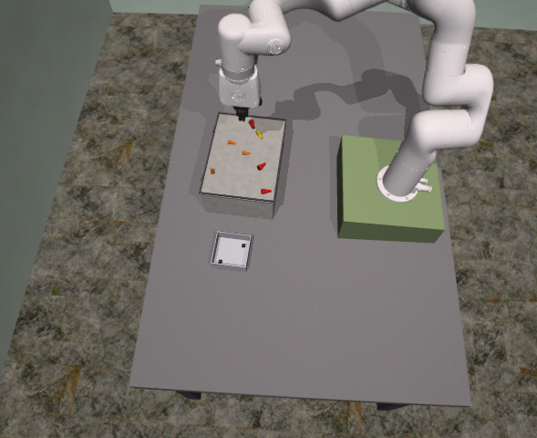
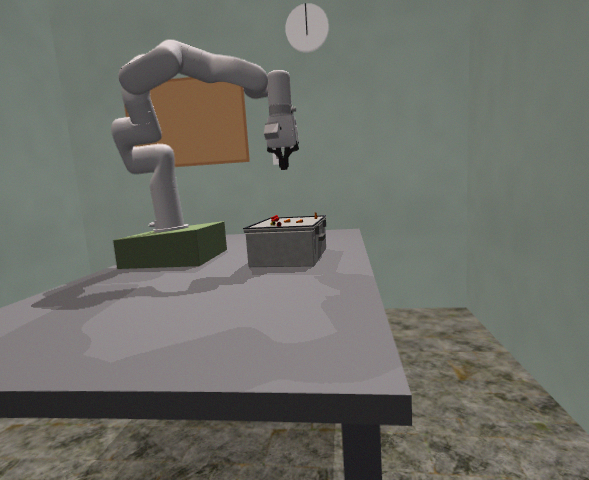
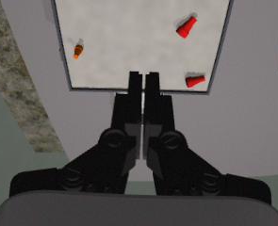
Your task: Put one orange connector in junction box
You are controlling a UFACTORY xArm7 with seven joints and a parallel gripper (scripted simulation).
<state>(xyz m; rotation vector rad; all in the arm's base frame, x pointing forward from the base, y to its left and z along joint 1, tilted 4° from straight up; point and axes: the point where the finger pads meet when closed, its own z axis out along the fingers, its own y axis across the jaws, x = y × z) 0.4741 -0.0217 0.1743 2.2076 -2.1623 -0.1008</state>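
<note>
Now: hand 10 mm short of the tool case and 230 mm above it. From my hand the other things lie so: yellow connector: 30 mm behind, 80 mm to the right, 190 mm below.
</note>
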